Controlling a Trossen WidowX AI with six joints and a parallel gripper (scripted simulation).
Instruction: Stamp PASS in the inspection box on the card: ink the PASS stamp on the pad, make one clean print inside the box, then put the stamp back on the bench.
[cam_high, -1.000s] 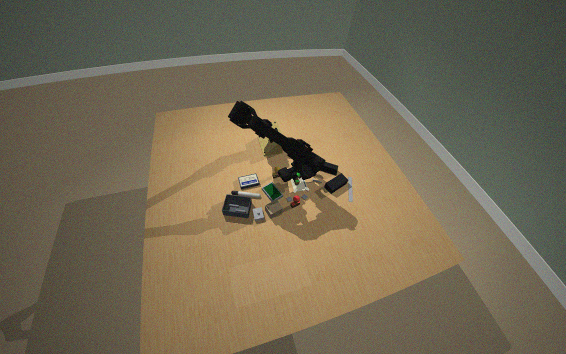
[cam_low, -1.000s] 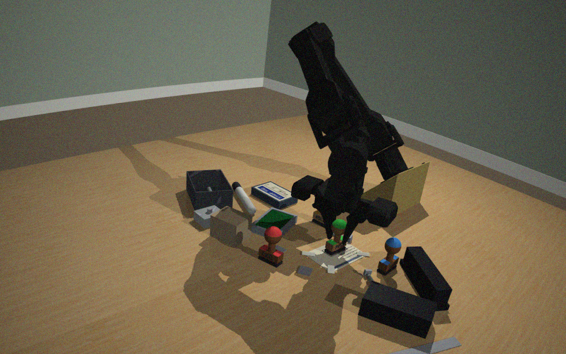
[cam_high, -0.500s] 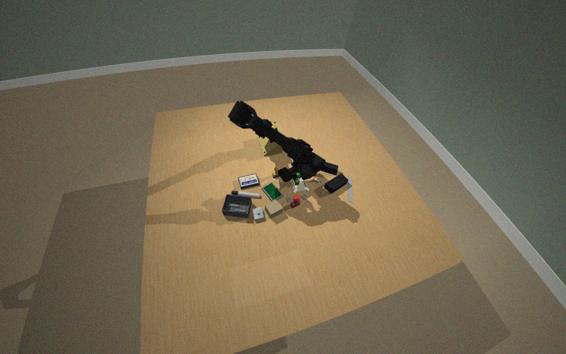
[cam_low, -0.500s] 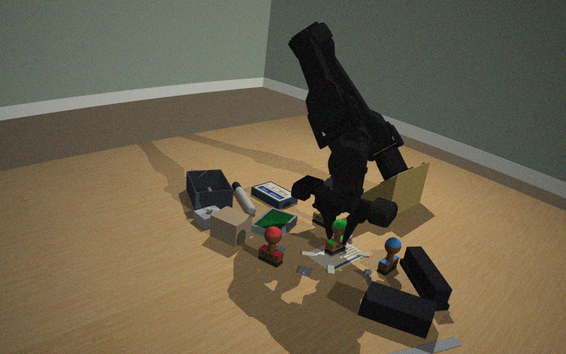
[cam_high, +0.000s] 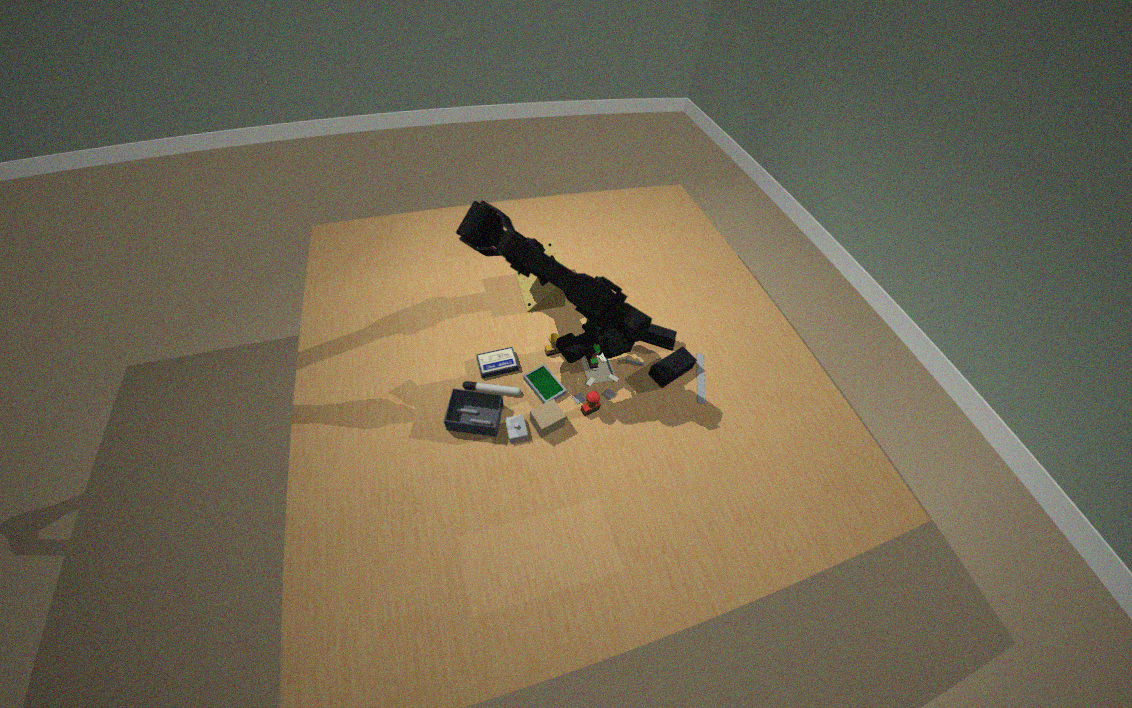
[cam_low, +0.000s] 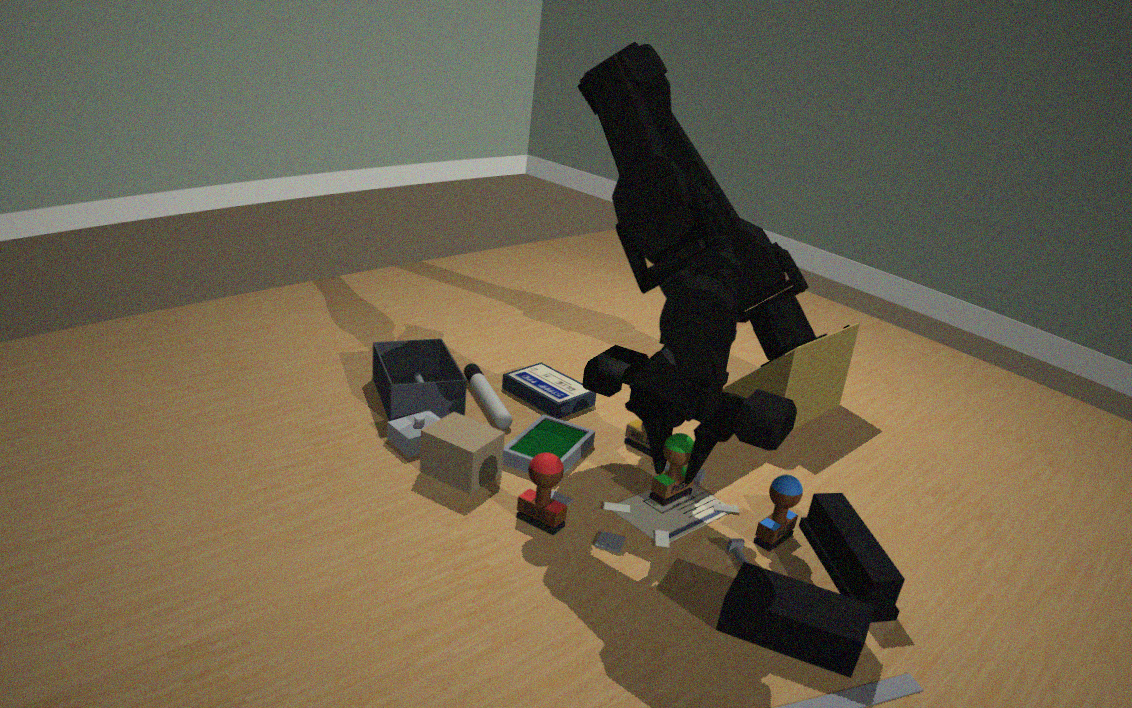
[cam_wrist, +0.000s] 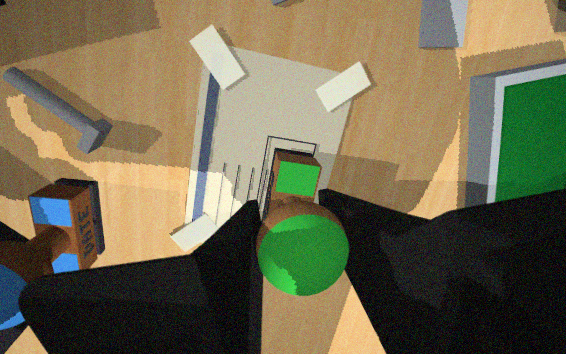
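Now: gripper tip 3 cm above the white card, 1 cm to the right of it and 1 cm short of it. The rest, counted from my gripper tip: red-knob stamp (12 cm ahead, 5 cm to the right, 1 cm below); yellow-knob stamp (8 cm to the right, 6 cm behind, 1 cm below); blue-knob stamp (10 cm to the left, 3 cm behind, 1 cm below).
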